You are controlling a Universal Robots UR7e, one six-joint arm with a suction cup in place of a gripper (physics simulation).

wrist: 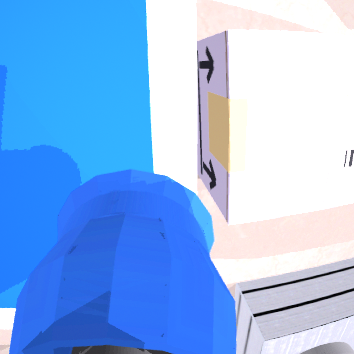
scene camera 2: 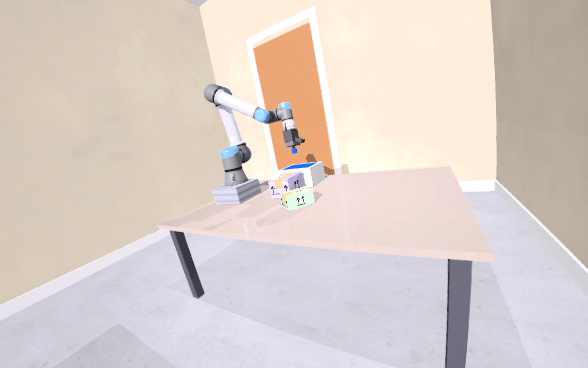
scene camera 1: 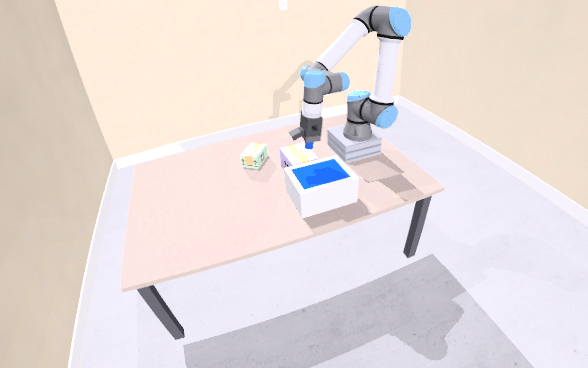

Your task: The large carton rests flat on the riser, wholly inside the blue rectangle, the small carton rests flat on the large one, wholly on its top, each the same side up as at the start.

my suction cup: holds nothing
a large carton: on the table
